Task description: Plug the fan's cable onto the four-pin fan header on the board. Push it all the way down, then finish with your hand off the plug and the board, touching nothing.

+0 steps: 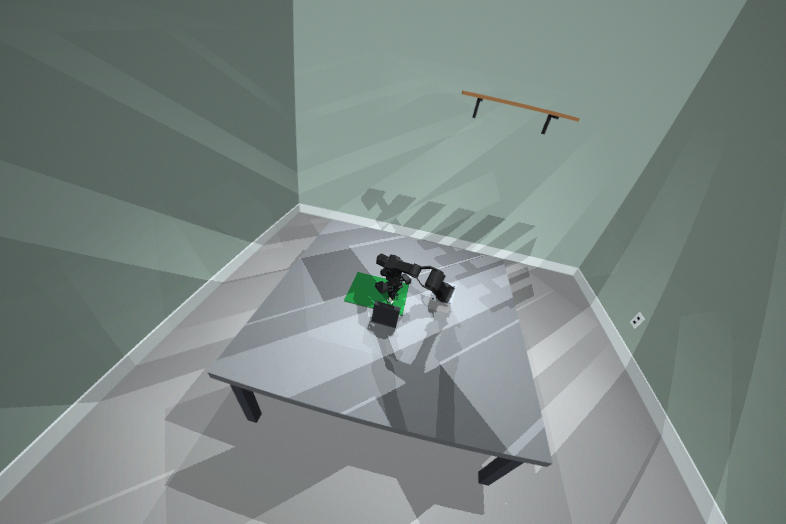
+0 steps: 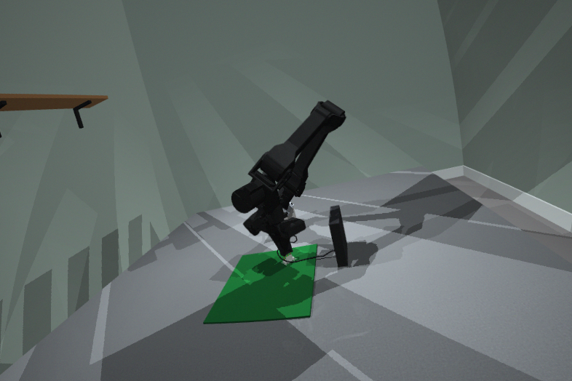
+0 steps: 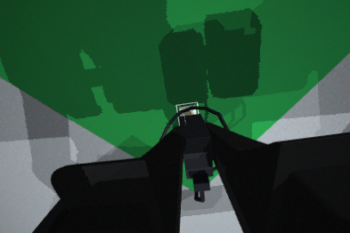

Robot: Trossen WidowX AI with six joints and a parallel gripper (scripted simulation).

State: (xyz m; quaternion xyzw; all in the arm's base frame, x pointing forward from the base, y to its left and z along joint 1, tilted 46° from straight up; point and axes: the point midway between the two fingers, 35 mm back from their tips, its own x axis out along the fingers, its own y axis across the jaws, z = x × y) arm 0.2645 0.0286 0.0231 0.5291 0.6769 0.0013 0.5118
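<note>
Right now the green board is 7 cm ahead of my gripper tip, 5 cm below it and 4 cm to the right of it. The rest, counted from my gripper tip: black fan (15 cm to the left, 2 cm above); then black plug (1 cm to the left, 1 cm behind, 1 cm above).
</note>
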